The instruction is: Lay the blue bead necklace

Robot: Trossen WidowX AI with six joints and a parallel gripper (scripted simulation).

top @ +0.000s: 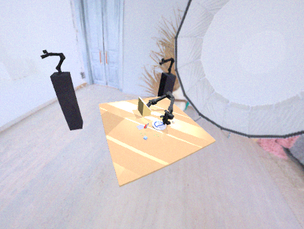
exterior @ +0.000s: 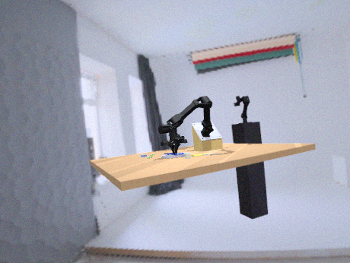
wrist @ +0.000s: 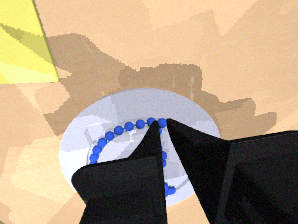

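Now: gripper tip 7 cm to the left of the round bead board, 2 cm past it and 1 cm above it. The rest, counted from my gripper tip: yellow flat piece: 15 cm behind, 9 cm to the left, 2 cm below; then red-and-grey object: 25 cm to the right, 5 cm behind, 1 cm below; then white cylinder: 17 cm to the left, 2 cm behind.
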